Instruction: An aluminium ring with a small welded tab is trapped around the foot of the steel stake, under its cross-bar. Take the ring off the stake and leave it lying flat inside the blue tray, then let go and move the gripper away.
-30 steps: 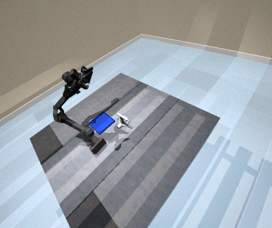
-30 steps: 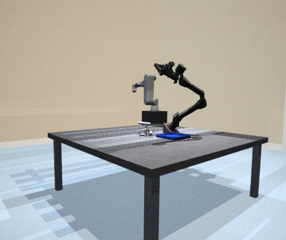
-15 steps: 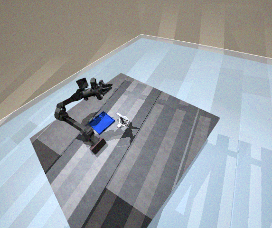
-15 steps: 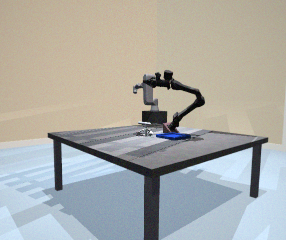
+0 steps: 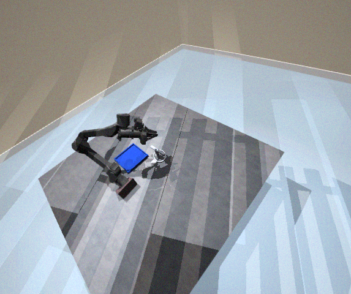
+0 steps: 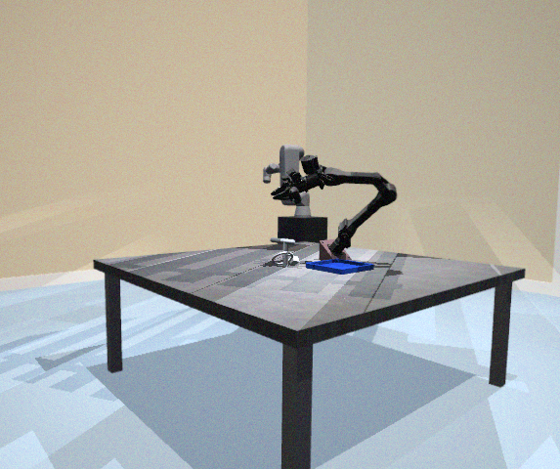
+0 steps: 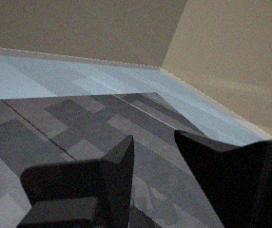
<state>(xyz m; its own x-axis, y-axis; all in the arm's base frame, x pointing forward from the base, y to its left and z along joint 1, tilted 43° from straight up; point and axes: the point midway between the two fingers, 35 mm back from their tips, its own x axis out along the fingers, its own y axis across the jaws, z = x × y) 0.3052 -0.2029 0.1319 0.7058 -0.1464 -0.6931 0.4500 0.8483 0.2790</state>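
The aluminium ring lies 250 mm below my gripper tip, 50 mm to the left of it and 30 mm behind it. From my gripper tip the other things lie so: blue tray (280 mm below, 240 mm to the left, 150 mm behind).
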